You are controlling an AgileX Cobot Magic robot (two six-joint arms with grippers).
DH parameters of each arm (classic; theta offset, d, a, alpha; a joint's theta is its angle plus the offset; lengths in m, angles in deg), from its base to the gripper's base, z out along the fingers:
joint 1: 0 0.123 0 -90
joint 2: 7.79 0 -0.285 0
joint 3: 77.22 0 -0.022 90
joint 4: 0 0.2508 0 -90
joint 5: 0 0 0.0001 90
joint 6: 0 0.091 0 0
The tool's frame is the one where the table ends.
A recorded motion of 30 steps. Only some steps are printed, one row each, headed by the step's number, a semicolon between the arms.
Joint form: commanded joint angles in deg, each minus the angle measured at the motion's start. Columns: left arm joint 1, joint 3, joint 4, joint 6, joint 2, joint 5; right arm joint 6, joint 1, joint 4, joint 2, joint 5, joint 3.
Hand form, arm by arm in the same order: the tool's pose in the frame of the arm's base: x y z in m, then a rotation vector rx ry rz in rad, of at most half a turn. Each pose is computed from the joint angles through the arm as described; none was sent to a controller.
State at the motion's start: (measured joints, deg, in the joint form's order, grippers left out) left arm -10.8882 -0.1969 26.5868 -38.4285 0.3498 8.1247; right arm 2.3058 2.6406 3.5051 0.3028 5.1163 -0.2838
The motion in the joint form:
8: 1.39 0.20 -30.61 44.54 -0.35 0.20; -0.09 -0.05 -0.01 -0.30 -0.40 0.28
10: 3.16 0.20 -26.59 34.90 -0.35 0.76; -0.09 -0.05 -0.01 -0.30 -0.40 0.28
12: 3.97 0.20 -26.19 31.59 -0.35 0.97; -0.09 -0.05 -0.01 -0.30 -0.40 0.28
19: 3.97 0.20 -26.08 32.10 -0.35 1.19; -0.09 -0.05 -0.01 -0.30 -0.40 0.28
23: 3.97 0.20 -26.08 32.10 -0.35 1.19; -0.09 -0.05 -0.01 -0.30 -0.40 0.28
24: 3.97 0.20 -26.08 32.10 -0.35 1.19; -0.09 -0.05 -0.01 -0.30 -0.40 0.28
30: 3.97 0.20 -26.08 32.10 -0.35 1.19; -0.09 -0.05 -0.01 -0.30 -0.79 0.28
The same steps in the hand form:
8: 0.0555 -0.0102 0.2000 0.1729 1.6206 -0.1071; 0.0565 0.0030 0.2057 0.0386 1.5666 0.1177
10: 0.0558 -0.0076 0.1991 0.0601 1.6398 -0.1504; 0.0565 0.0030 0.2057 0.0386 1.5666 0.1177
12: 0.0559 -0.0067 0.1987 0.0059 1.6454 -0.1773; 0.0565 0.0030 0.2057 0.0386 1.5666 0.1177
19: 0.0559 -0.0067 0.1984 0.0146 1.6489 -0.1685; 0.0565 0.0030 0.2057 0.0386 1.5666 0.1177
23: 0.0559 -0.0067 0.1984 0.0146 1.6489 -0.1685; 0.0565 0.0030 0.2057 0.0386 1.5666 0.1177
24: 0.0559 -0.0067 0.1984 0.0146 1.6489 -0.1685; 0.0565 0.0030 0.2057 0.0386 1.5666 0.1177
30: 0.0559 -0.0067 0.1984 0.0146 1.6489 -0.1685; 0.0565 0.0030 0.2063 0.0387 1.5598 0.1177

